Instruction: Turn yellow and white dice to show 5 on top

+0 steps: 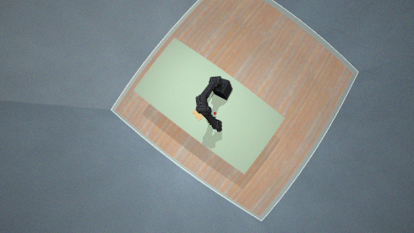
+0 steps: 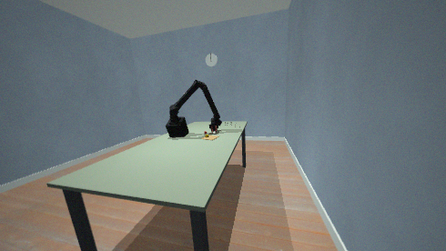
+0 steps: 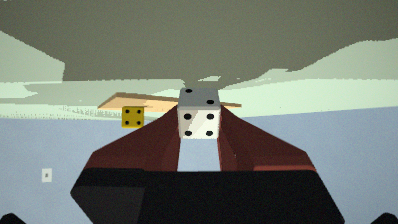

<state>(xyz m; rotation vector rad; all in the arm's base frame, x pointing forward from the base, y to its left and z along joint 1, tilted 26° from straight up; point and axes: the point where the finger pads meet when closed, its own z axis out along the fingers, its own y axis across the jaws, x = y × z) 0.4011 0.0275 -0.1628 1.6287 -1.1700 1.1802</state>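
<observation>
Right now the white die is right at my hand. From my hand the other things lie so: tan mat (12 cm to the right, 2 cm below, 1 cm behind); red die (11 cm behind, 4 cm to the left, 1 cm below); yellow die (12 cm to the right, 5 cm behind).
</observation>
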